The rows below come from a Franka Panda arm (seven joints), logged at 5 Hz.
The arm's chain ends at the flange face. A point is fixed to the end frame.
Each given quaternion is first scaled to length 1.
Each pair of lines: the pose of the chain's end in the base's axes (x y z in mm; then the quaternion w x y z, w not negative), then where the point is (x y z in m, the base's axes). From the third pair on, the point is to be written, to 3 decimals.
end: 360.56 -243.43 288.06 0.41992 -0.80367 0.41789 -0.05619
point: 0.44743 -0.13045 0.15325
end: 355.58 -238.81 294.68 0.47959 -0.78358 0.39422 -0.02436
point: 0.43827 -0.10398 0.17863
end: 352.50 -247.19 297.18 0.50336 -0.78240 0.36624 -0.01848
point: 0.432 -0.104 0.190
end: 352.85 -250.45 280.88 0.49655 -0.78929 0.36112 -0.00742
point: 0.427 -0.106 0.171
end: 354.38 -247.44 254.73 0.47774 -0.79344 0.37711 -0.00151
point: 0.427 -0.108 0.138
